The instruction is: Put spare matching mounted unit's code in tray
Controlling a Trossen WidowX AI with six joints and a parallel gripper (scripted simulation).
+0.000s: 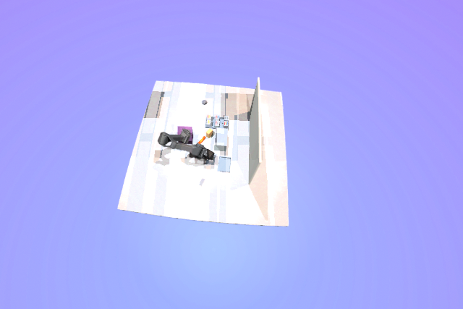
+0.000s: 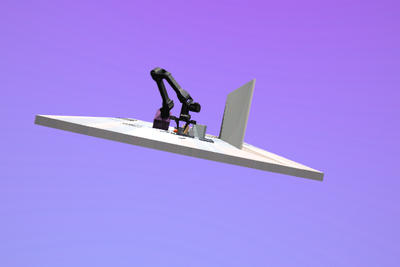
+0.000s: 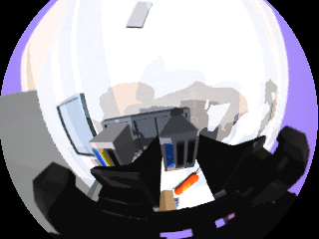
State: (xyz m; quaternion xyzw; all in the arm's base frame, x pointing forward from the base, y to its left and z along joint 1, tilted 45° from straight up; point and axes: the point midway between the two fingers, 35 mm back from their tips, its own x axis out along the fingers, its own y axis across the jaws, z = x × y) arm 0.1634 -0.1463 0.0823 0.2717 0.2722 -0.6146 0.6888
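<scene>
The tray is 180 mm ahead of my gripper tip, 10 mm to the right of it and 10 mm below it. Round my gripper tip: mounted grey unit: 190 mm to the left, 120 mm ahead, 30 mm above; spare: 20 mm above; tan block: 230 mm to the left, 20 mm ahead, 20 mm above.
</scene>
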